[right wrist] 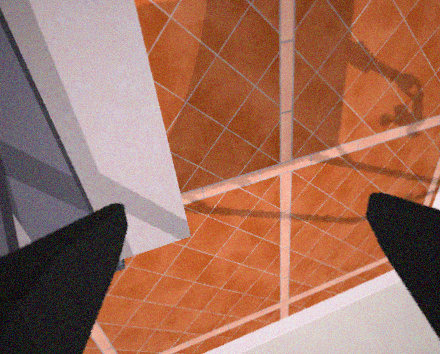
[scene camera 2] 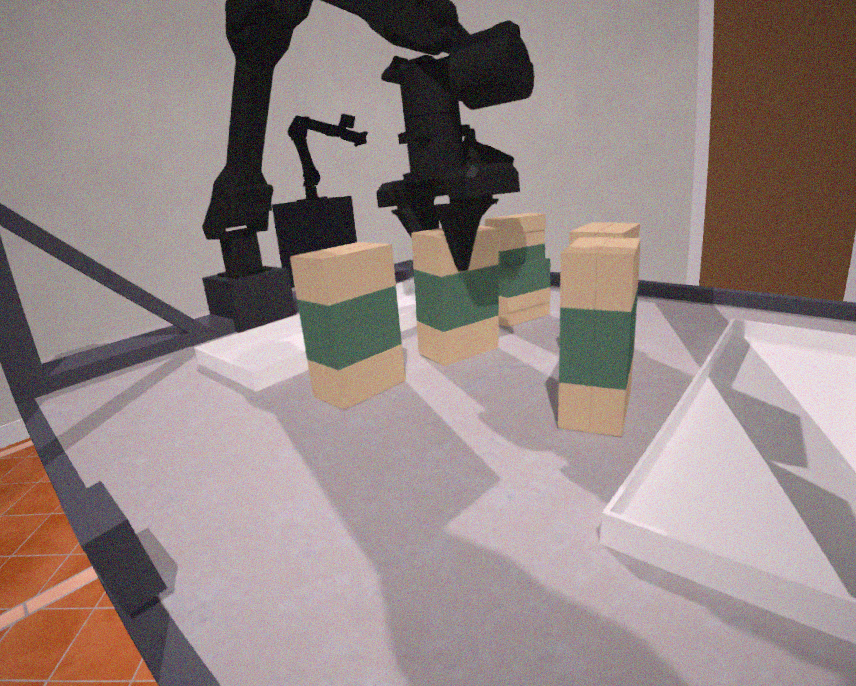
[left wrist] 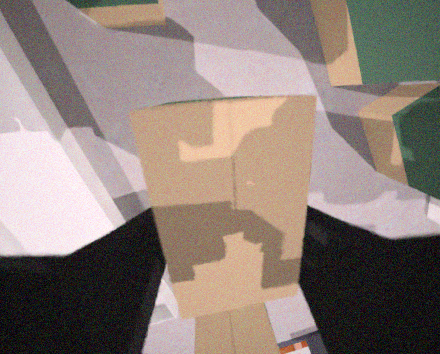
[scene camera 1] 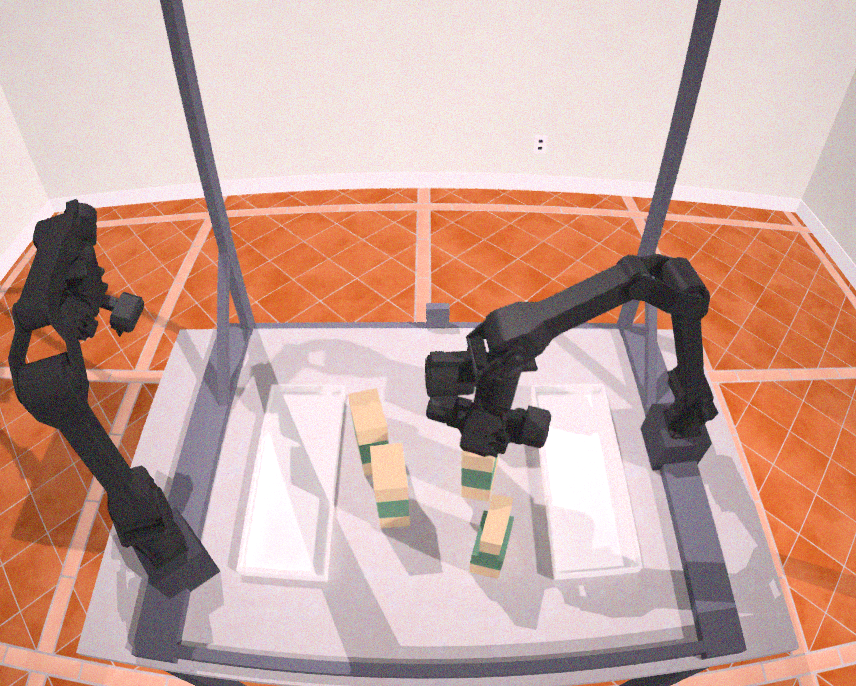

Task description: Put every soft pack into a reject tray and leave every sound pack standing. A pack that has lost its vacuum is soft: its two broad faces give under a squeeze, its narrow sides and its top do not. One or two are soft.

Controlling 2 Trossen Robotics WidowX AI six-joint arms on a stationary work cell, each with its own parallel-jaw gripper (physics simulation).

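Frame: origin at the left arm's base, x down, y left, z ahead, level; millimetres.
Seen in the pictures: left gripper, fingertip midpoint: (scene camera 2: 448, 269) (left wrist: 223, 202); right gripper, fingertip midpoint: (right wrist: 246, 209) (scene camera 1: 99, 327); left arm's base, origin of the base link: (scene camera 2: 244, 272) (scene camera 1: 682, 423); right arm's base, origin of the base link: (scene camera 1: 164, 544).
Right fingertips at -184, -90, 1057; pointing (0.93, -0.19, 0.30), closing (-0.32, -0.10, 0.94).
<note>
Offsets run from my right fingertips to a thing's middle, as dx, dy, dz.
Five tan packs with green bands stand upright. My left gripper (scene camera 2: 439, 250) (left wrist: 223, 202) is shut on the middle pack {+193, +136, -671} (scene camera 1: 477, 480) (scene camera 2: 457, 307) (left wrist: 230, 175), with the fingers at two opposite sides near its top. A near pack {+194, +284, -680} (scene camera 1: 493, 539) (scene camera 2: 525, 267) (left wrist: 127, 17) stands toward scene camera 1. Another pack {+194, +3, -699} (scene camera 2: 350, 325) (left wrist: 230, 327) stands on the far side, hidden by the arm in scene camera 1. Two packs {+133, +187, -534} (scene camera 1: 389, 475) {+134, +82, -473} (scene camera 1: 365, 414) stand close together beside the picture-left tray. My right gripper (right wrist: 246, 209) is open and empty, raised off the table.
In scene camera 1, a white tray {+253, +130, -344} (scene camera 1: 285, 514) (scene camera 2: 707, 478) lies at the left and another white tray {+253, +140, -864} (scene camera 1: 582, 500) (scene camera 2: 242, 368) (left wrist: 40, 195) at the right. A dark frame (scene camera 1: 428, 668) borders the table; a small grey box {+233, -254, -612} (scene camera 1: 437, 314) (scene camera 2: 125, 560) sits at its far edge.
</note>
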